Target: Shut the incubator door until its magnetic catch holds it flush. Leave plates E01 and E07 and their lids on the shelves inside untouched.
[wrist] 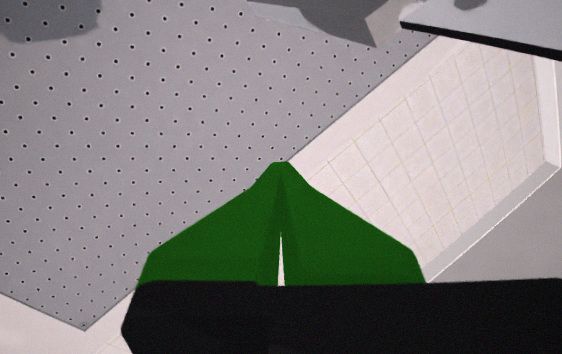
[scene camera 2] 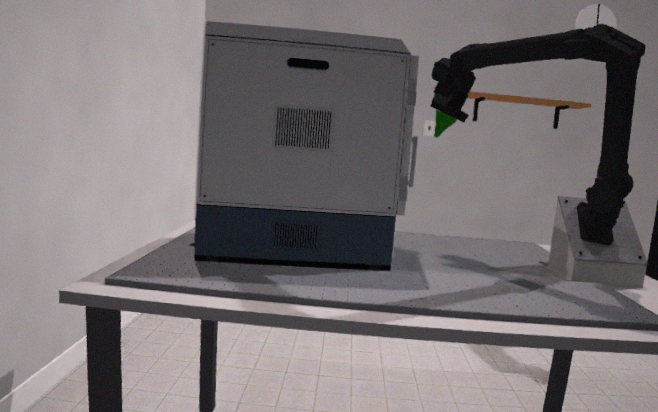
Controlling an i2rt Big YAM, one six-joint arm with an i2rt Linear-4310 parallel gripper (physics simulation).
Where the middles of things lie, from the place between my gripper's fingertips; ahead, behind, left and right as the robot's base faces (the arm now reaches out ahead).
My hand is 8 cm short of the incubator door (scene camera 2: 403, 178), 16 cm to the right of it and 1 cm above it.
